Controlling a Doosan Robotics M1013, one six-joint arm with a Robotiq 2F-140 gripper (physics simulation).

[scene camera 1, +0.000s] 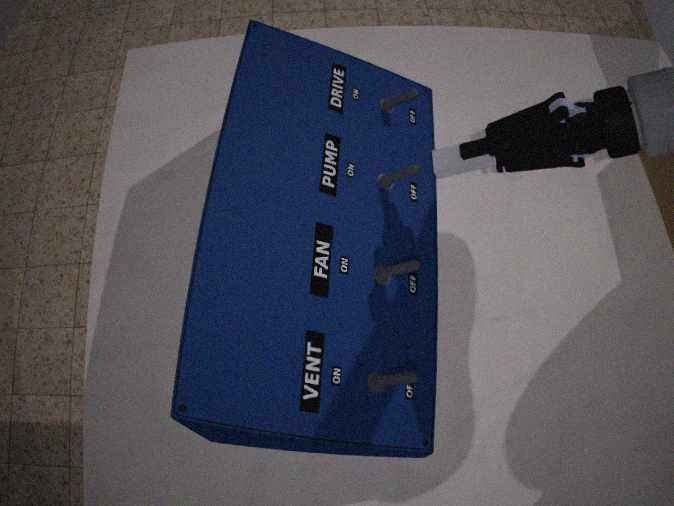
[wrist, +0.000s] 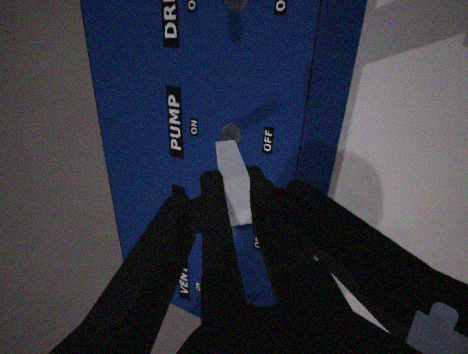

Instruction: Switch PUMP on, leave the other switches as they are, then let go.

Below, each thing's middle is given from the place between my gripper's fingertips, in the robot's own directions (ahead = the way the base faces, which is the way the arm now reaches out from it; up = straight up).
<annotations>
My hand is 13 cm short of the blue switch panel (scene camera 1: 289,321), 5 cm to the right of it and 6 cm above it.
</annotations>
